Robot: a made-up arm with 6 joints. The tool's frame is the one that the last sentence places.
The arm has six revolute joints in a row. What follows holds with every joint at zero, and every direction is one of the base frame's. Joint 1 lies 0.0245 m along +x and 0.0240 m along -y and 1.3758 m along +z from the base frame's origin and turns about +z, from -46.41 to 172.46 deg. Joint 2 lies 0.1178 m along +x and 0.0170 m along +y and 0.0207 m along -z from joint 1 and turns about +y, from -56.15 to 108.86 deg. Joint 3 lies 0.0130 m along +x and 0.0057 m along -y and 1.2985 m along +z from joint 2 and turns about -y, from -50.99 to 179.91 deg. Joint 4 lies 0.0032 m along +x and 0.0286 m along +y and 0.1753 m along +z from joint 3 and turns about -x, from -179.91 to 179.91 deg. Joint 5 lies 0.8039 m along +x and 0.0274 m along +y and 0.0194 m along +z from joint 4 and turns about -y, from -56.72 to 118.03 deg. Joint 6 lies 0.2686 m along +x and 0.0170 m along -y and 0.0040 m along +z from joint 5 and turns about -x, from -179.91 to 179.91 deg. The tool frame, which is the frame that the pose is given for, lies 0.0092 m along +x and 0.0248 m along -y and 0.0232 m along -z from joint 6; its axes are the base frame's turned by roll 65.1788, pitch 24.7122 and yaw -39.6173 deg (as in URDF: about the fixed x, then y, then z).
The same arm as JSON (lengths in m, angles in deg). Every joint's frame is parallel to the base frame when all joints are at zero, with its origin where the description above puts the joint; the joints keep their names.
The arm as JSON. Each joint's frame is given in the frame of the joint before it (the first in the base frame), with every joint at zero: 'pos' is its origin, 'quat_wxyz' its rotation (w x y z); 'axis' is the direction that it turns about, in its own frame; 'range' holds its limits. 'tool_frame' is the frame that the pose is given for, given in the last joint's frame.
{"length_unit": "m", "angle_unit": "deg", "joints": [{"joint": "joint 1", "pos": [0.0245, -0.024, 1.3758], "quat_wxyz": [1.0, 0.0, 0.0, 0.0], "axis": "+z", "range": [-46.41, 172.46]}, {"joint": "joint 2", "pos": [0.1178, 0.017, -0.0207], "quat_wxyz": [1.0, 0.0, 0.0, 0.0], "axis": "+y", "range": [-56.15, 108.86]}, {"joint": "joint 3", "pos": [0.013, -0.0057, 1.2985], "quat_wxyz": [1.0, 0.0, 0.0, 0.0], "axis": "-y", "range": [-50.99, 179.91]}, {"joint": "joint 4", "pos": [0.0032, 0.0286, 0.1753], "quat_wxyz": [1.0, 0.0, 0.0, 0.0], "axis": "-x", "range": [-179.91, 179.91]}, {"joint": "joint 5", "pos": [0.8039, 0.0274, 0.0194], "quat_wxyz": [1.0, 0.0, 0.0, 0.0], "axis": "-y", "range": [-56.72, 118.03]}, {"joint": "joint 6", "pos": [0.2686, -0.017, 0.004], "quat_wxyz": [1.0, 0.0, 0.0, 0.0], "axis": "-x", "range": [-179.91, 179.91]}], "tool_frame": {"pos": [0.0092, -0.0248, -0.0232], "quat_wxyz": [0.735278, 0.556105, -0.008671, -0.387347]}}
